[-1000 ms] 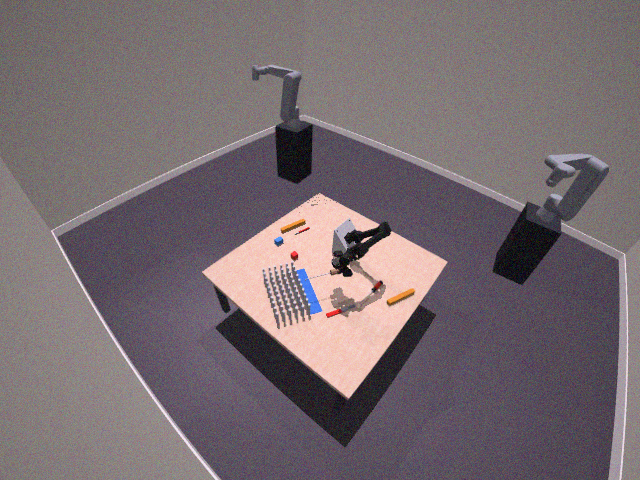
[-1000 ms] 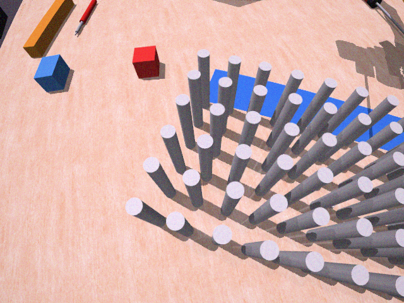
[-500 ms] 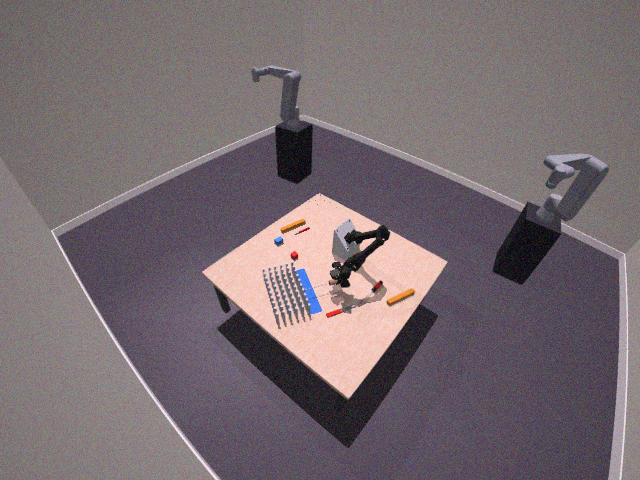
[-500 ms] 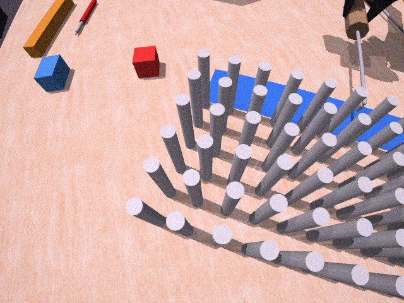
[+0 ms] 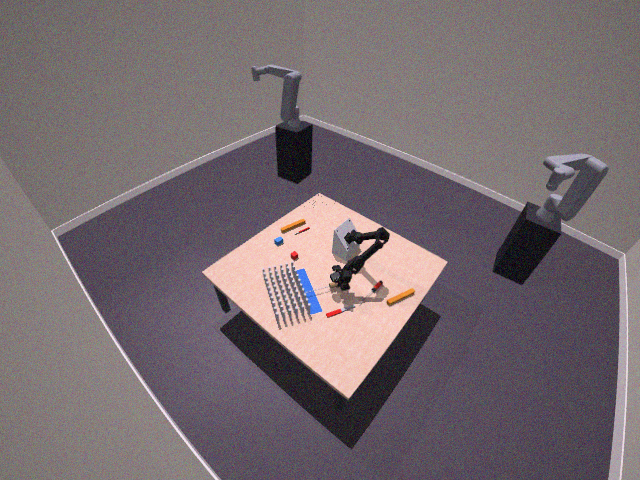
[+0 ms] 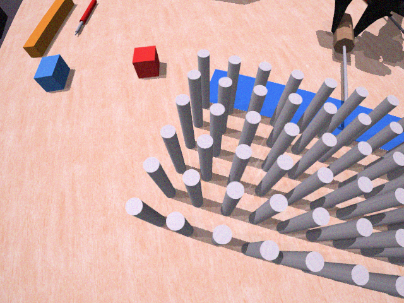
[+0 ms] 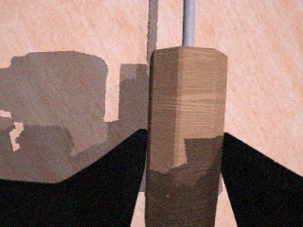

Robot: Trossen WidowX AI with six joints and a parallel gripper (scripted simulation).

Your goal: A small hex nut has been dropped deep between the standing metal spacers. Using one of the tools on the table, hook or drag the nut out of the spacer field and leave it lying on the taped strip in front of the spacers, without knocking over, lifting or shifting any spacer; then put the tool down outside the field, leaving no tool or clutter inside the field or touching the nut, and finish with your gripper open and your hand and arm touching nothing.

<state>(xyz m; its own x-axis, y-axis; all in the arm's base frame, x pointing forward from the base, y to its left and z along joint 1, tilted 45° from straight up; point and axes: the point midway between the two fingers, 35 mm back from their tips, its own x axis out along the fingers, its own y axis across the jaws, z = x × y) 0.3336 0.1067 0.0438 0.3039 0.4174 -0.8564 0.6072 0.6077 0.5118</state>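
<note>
My gripper tip is 140 mm to the left of the blue taped strip, 120 mm short of it and 30 mm above it. From my gripper tip the other things lie so: long tool (80 mm ahead, 60 mm to the right); then hex nut (270 mm ahead, 210 mm to the right, 30 mm below); then red cube (390 mm to the right, 70 mm behind, 10 mm below).
</note>
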